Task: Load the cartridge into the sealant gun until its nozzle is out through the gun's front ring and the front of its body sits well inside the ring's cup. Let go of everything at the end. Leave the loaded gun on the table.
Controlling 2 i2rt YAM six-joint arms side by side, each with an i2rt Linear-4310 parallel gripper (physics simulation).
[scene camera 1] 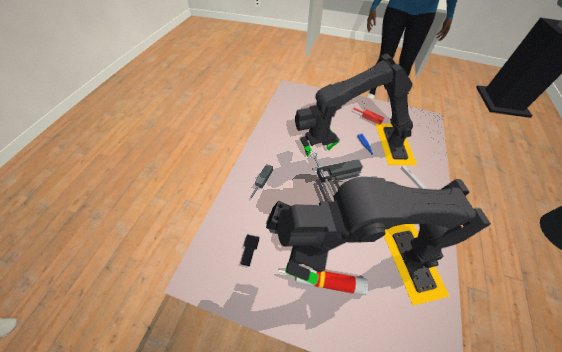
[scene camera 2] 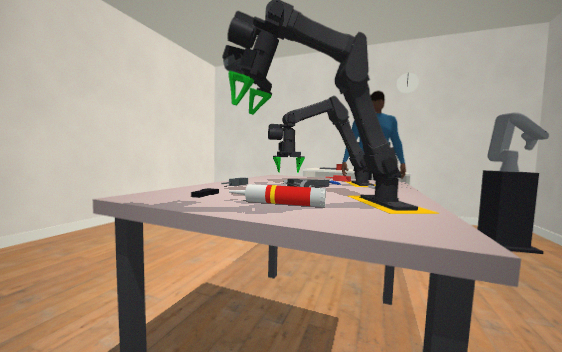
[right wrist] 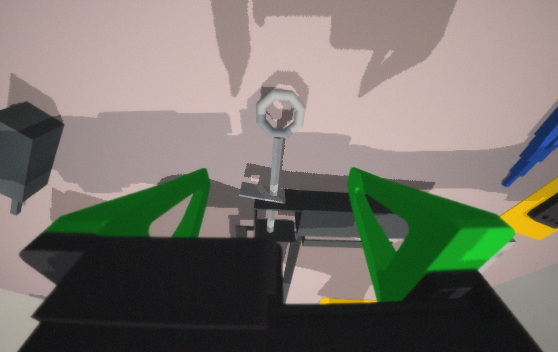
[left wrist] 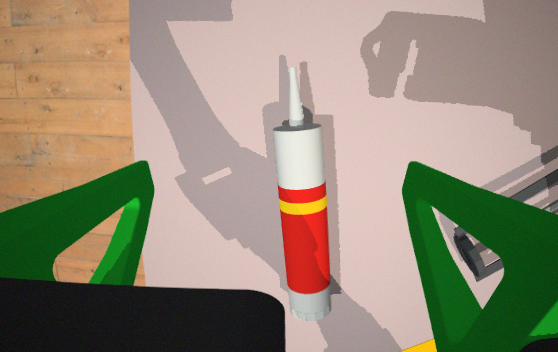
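Observation:
The cartridge, red and white with a yellow band, lies on its side on the table. Its white nozzle points away from the arm bases. The grey sealant gun lies farther back, apart from the cartridge, its frame partly hidden under the left arm. A dark round part of it shows at the right in the left wrist view. Its rod's pull ring sticks out. My left gripper is open, high above the cartridge. My right gripper is open above the rod.
A grey tool and a black block lie toward the far-left edge. A blue tool, a red tool and a white stick lie near the arm bases. A person stands behind the table.

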